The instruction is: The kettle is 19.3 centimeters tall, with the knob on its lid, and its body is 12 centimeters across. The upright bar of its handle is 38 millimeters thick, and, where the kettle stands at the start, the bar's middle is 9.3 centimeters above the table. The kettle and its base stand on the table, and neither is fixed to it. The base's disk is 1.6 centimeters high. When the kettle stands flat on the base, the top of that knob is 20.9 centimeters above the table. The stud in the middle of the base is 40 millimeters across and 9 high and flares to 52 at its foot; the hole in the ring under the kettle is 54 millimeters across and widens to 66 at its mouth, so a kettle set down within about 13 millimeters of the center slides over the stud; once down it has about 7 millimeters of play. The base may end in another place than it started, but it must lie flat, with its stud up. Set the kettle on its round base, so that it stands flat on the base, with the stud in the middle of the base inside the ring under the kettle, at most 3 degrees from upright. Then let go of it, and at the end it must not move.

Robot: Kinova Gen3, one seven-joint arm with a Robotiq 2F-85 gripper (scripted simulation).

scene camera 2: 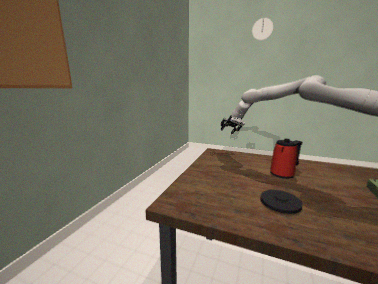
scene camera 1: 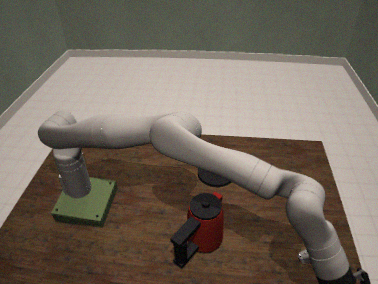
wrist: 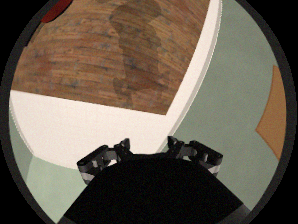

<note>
In view: my gripper (wrist: 148, 142), a red kettle (scene camera 2: 283, 165) and a round base (scene camera 2: 291, 205).
The wrist view misses the round base: it is out of frame.
</note>
